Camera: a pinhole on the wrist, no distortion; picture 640 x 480 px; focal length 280.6 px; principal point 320.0 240.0 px. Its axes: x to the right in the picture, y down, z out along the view. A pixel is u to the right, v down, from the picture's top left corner.
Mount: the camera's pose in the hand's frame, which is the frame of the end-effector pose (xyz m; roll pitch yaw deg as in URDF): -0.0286 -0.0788 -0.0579 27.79 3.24 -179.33
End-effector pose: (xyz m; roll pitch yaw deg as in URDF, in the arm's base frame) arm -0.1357 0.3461 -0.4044 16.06 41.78 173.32
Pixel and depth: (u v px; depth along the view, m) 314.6 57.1 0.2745
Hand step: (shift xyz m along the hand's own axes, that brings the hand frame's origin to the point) -0.0357 0.2074 0.1016
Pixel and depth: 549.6 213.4 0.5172
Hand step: -0.4790 0.2005 0.3522
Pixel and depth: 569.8 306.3 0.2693
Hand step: -0.2839 -0.0125 0.1960
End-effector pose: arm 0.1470 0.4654 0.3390 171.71 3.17 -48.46
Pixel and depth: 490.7 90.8 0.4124
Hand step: -0.2984 0.3043 0.1901
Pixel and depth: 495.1 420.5 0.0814
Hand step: -0.0847 -0.0878 0.0355
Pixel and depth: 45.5 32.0 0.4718
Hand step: 0.4116 0.4557 0.2221
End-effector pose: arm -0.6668 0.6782 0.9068 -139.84 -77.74 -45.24
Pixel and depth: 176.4 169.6 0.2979
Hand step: 0.1083 0.1278 0.1790
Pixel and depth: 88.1 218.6 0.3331
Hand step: 0.2282 0.1020 0.2400
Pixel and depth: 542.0 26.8 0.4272
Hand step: -0.3845 0.4034 0.1492
